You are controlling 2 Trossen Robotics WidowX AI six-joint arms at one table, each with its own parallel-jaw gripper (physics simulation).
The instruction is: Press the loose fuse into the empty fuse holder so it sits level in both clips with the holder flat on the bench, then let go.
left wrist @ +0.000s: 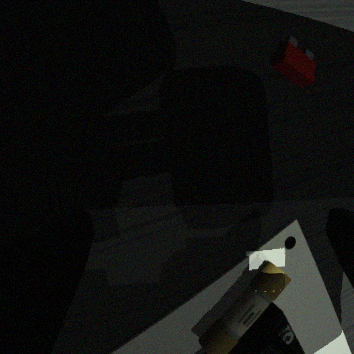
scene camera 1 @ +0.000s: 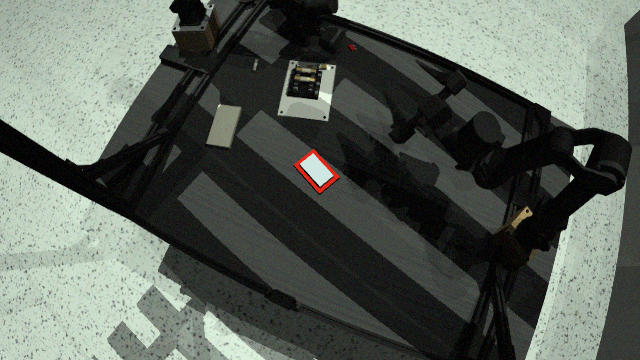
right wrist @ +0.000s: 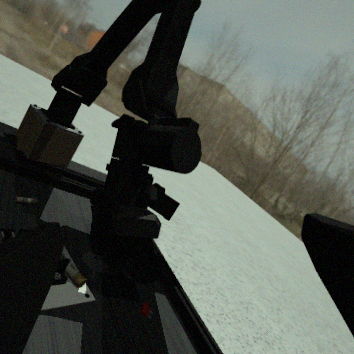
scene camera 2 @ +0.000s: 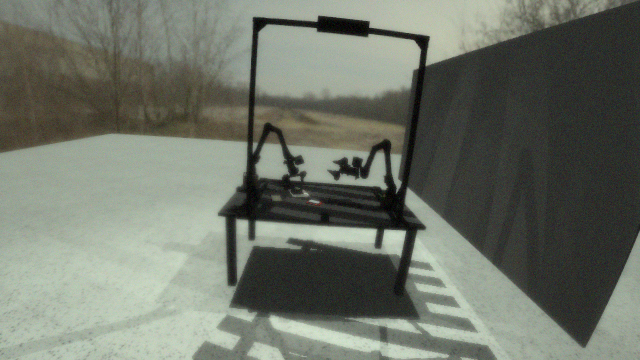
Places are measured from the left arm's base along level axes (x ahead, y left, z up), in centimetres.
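Where they show: left gripper, fingertip midpoint: (left wrist: 210,222) (scene camera 1: 321,48) (right wrist: 107,263) (scene camera 2: 297,185); right gripper, fingertip midpoint: (scene camera 1: 399,75) (right wrist: 183,230) (scene camera 2: 329,165); left arm's base, link origin: (scene camera 1: 192,17) (right wrist: 57,118); right arm's base, link origin: (scene camera 1: 527,235) (scene camera 2: 390,197).
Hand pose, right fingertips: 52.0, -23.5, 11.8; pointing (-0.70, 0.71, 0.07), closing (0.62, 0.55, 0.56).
Note:
Each offset is from my right fingertips to the centre of the thing, as dx, dy, dz.
A black fuse holder {-18.9, +8.4, -20.9} (scene camera 1: 303,86) sits on a white plate (scene camera 1: 302,111) (left wrist: 305,302) (right wrist: 61,298) at the back of the bench. One fuse {-19.7, +9.7, -20.1} (scene camera 1: 306,79) sits in the holder. The loose fuse {-17.2, +15.1, -21.8} (scene camera 1: 312,69) (left wrist: 244,312) (right wrist: 74,278), pale with brass caps, lies slightly askew along the holder's far side. My left gripper (scene camera 1: 308,43) (scene camera 2: 293,177) (left wrist: 210,222) is open and empty, just above and behind that fuse. My right gripper (scene camera 1: 401,78) (scene camera 2: 337,171) is open and empty, held high over the right half of the bench.
A red-framed white card {-14.4, -13.4, -22.0} (scene camera 1: 316,171) (scene camera 2: 314,202) lies mid-bench. A beige block {-38.1, -4.3, -21.9} (scene camera 1: 224,126) lies at the left. A small red blade fuse {-8.3, +23.6, -22.4} (scene camera 1: 352,47) (left wrist: 295,64) (right wrist: 145,309) lies behind the plate. A small pale rod {-33.7, +14.6, -22.1} (scene camera 1: 255,64) lies left of the plate.

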